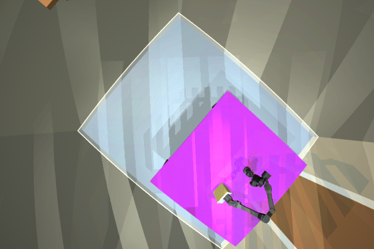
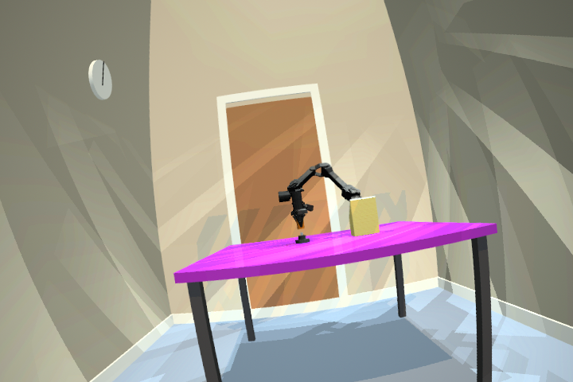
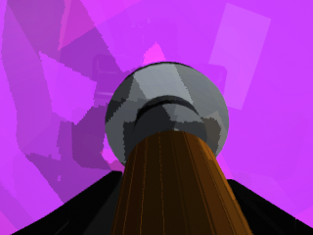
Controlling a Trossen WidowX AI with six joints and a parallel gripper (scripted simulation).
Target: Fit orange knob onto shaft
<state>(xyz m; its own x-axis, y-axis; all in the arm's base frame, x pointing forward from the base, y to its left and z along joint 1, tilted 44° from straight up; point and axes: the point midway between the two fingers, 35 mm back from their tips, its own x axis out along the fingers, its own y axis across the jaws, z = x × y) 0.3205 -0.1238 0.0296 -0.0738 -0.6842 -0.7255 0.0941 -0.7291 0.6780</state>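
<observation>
Now: the round pedestal 60 mm below my gripper tip. From my gripper tip the other things lie so: orange knob (30 mm above).
</observation>
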